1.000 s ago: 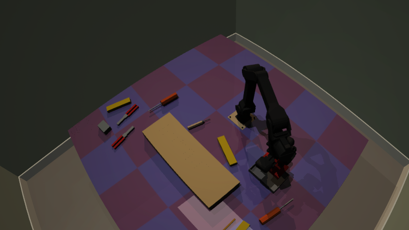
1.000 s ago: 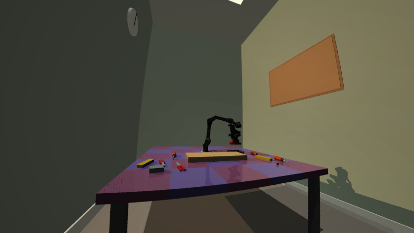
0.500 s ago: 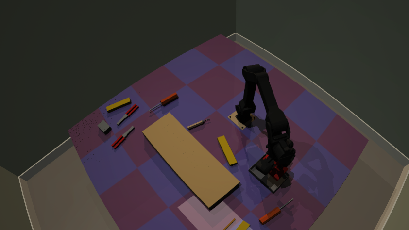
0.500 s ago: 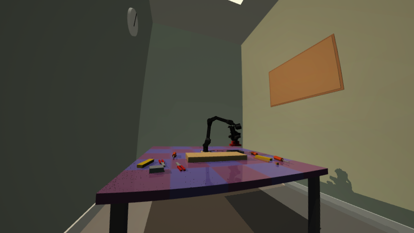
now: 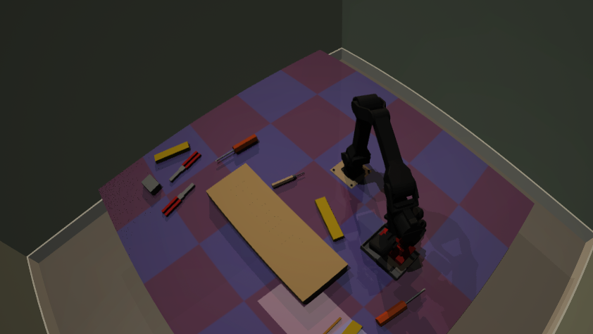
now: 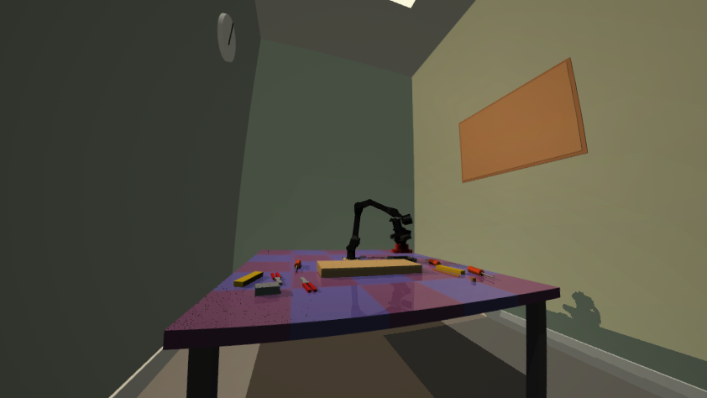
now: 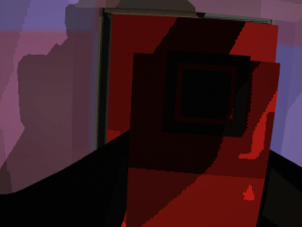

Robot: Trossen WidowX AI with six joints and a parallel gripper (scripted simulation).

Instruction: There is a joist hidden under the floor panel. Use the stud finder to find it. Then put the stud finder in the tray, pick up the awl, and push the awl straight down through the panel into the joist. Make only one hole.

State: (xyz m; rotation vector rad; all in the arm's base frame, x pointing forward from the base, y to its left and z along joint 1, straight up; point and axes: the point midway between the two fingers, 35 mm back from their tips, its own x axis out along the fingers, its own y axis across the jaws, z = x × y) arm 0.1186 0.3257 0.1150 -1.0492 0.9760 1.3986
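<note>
The grey tray is 10 mm to the right of my gripper tip and 70 mm below it. Round my gripper tip: stud finder (10 mm to the left, 20 mm above); grey block (540 mm ahead, 760 mm to the right, 70 mm below); awl (80 mm ahead, 450 mm to the right, 80 mm below).
</note>
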